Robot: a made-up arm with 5 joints.
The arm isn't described. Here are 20 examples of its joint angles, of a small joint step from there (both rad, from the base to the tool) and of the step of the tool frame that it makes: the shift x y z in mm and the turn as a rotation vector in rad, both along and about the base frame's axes.
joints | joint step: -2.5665 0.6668 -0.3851 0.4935 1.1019 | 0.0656 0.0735 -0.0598 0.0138 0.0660
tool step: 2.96 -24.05 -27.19 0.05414 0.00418 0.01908
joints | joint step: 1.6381 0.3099 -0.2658 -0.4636 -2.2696 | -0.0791 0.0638 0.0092 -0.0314 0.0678
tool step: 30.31 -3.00 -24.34 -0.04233 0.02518 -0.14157
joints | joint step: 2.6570 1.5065 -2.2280 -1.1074 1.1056 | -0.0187 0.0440 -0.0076 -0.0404 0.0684
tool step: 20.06 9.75 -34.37 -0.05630 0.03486 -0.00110
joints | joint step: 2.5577 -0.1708 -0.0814 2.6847 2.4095 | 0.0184 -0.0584 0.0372 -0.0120 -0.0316
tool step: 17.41 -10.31 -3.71 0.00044 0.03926 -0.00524
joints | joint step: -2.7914 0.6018 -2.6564 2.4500 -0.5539 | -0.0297 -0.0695 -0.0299 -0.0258 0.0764
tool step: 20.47 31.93 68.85 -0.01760 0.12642 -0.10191
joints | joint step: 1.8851 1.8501 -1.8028 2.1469 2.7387 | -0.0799 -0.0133 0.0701 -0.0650 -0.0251
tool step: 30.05 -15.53 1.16 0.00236 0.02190 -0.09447
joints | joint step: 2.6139 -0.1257 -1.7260 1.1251 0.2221 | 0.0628 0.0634 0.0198 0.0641 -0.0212
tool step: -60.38 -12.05 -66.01 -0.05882 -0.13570 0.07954
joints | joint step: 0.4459 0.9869 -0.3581 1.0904 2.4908 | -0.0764 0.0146 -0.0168 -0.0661 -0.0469
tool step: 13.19 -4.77 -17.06 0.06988 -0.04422 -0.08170
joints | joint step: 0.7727 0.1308 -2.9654 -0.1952 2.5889 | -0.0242 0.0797 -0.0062 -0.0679 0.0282
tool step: 50.89 46.18 -17.07 -0.00152 0.00628 0.00382
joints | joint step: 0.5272 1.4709 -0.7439 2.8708 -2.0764 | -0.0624 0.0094 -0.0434 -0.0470 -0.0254
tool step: 8.02 -10.01 -17.10 0.02953 -0.07614 -0.08561
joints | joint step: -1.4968 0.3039 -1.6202 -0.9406 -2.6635 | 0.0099 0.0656 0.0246 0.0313 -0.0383
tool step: 8.52 -42.06 -56.23 0.11865 0.04055 -0.01255
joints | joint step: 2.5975 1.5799 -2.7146 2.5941 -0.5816 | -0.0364 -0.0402 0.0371 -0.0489 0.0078
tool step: 3.38 31.94 15.86 0.03426 0.03988 -0.03746
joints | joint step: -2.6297 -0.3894 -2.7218 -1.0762 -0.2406 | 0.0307 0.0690 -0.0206 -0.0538 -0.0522
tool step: -51.07 -18.71 9.34 -0.04181 -0.01810 0.00465
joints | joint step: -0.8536 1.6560 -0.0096 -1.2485 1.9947 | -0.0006 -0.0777 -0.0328 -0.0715 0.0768
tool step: 26.44 -31.00 11.96 -0.15240 -0.10201 -0.07391
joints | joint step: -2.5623 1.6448 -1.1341 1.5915 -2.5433 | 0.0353 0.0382 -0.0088 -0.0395 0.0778
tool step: 18.45 2.47 -15.47 0.04997 0.04617 0.07437
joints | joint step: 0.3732 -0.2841 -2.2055 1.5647 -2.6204 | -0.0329 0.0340 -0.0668 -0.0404 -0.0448
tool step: 5.44 -9.20 19.25 -0.00887 -0.08141 -0.00724
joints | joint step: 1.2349 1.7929 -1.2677 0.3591 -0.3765 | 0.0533 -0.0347 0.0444 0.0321 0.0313
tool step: -17.45 -2.60 15.61 -0.04731 -0.01073 0.03396
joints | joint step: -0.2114 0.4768 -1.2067 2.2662 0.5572 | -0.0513 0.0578 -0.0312 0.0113 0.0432
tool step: 1.65 -28.99 -22.38 -0.03309 0.04698 -0.05196
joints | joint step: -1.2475 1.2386 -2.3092 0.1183 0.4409 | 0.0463 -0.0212 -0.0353 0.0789 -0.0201
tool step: 49.21 11.33 28.81 0.01555 0.02289 0.05813
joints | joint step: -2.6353 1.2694 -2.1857 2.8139 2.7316 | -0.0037 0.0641 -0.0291 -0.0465 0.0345
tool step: 1.23 2.83 -44.96 0.02310 0.02589 0.00719
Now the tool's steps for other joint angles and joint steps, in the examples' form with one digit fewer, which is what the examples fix.
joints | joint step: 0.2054 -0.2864 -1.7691 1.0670 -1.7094 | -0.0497 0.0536 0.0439 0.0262 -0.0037
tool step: 59.4 -11.7 -51.7 -0.0251 0.1212 -0.0474
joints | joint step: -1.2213 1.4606 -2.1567 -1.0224 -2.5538 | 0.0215 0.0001 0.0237 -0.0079 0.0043
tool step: 16.3 11.2 -9.3 0.0164 0.0016 0.0221
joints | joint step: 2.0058 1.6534 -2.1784 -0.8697 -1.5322 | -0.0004 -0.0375 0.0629 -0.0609 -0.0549
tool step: 4.8 -7.0 13.7 0.0550 -0.0342 0.0083
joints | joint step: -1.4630 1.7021 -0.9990 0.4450 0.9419 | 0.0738 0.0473 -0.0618 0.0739 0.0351
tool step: 11.6 16.2 -22.6 0.0541 0.0407 0.0603
